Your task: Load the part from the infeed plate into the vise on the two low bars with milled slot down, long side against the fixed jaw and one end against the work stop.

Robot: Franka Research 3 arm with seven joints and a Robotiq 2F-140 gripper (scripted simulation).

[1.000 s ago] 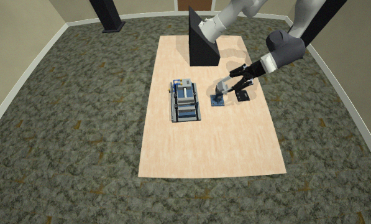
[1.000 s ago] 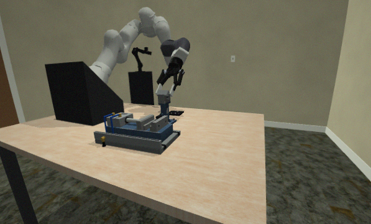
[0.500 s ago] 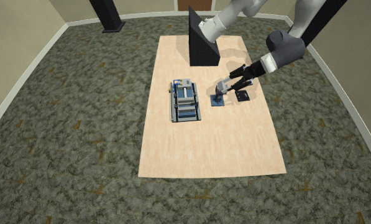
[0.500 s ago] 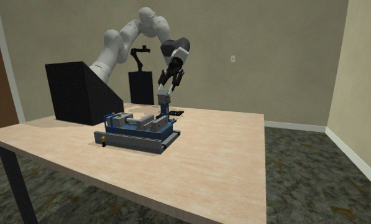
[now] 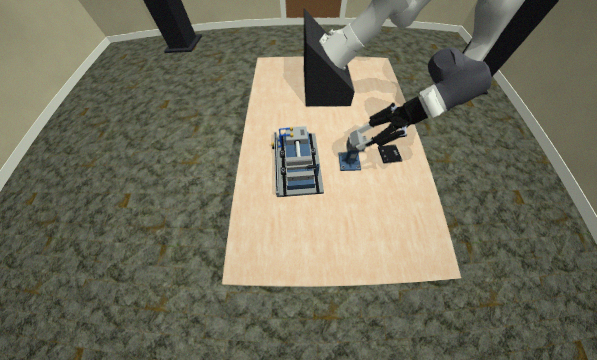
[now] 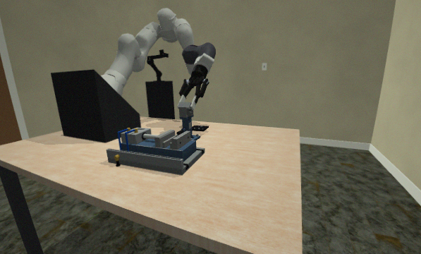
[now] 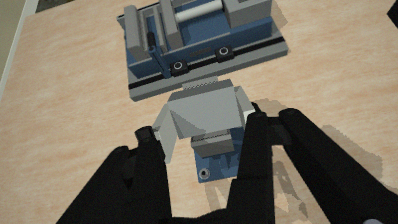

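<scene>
Now: hand 2 cm to the left of the grey part and 2 cm above it. The rest, counted from my hand: black infeed plate: 17 cm to the left, 17 cm below, 6 cm behind; then work stop: 18 cm to the right, 9 cm ahead, 8 cm below; then moving jaw: 23 cm to the right, 10 cm below, 7 cm ahead.
</scene>
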